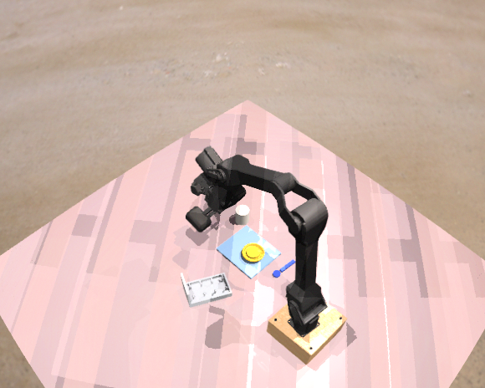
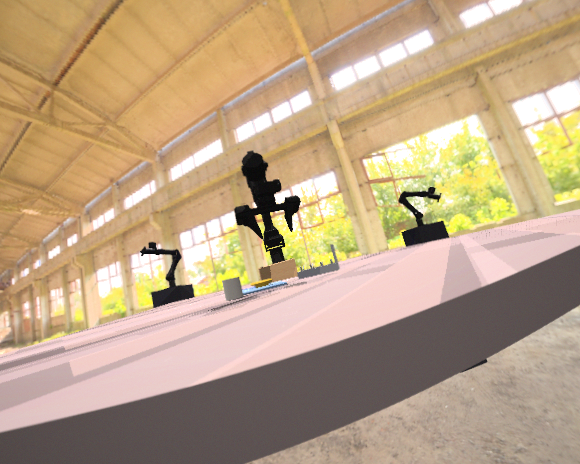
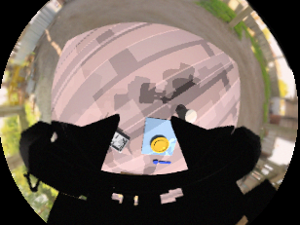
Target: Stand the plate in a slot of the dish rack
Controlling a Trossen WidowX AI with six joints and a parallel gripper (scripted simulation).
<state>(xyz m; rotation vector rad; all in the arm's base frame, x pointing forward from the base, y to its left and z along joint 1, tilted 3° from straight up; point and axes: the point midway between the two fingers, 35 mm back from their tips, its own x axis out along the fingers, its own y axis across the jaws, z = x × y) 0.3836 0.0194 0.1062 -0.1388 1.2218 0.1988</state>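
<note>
Right now my gripper tip is 12 cm above the yellow plate, 11 cm past it and 8 cm to the left of it. From my gripper tip the other things lie so: dish rack: 13 cm behind, 11 cm below, 10 cm to the left; then blue spoon: 20 cm behind, 13 cm below, 12 cm to the right; then cup: 14 cm to the right, 11 cm below, 2 cm ahead.
</note>
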